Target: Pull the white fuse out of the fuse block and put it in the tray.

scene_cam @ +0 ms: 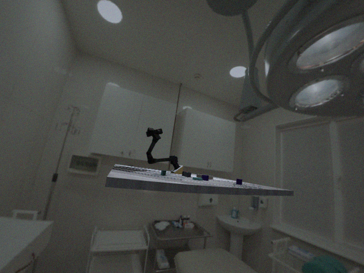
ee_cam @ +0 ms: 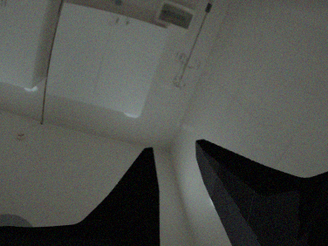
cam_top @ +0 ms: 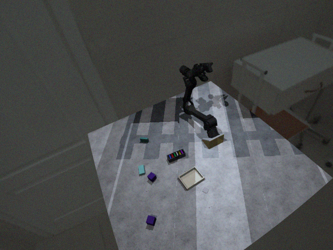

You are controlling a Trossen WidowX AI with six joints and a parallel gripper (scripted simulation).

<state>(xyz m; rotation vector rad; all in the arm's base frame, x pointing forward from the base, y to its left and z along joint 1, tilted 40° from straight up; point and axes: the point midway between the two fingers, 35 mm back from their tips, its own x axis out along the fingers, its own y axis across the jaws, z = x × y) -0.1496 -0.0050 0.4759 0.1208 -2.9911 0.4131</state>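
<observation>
My gripper tip is now 46 cm short of the white fuse, 31 cm to the right of it and 41 cm above it. The rest, counted from my gripper tip: beige tray: 45 cm ahead, 51 cm to the left, 43 cm below; green fuse: 48 cm ahead, 31 cm to the left, 41 cm below; yellow fuse: 44 cm ahead, 31 cm to the left, 41 cm below.
</observation>
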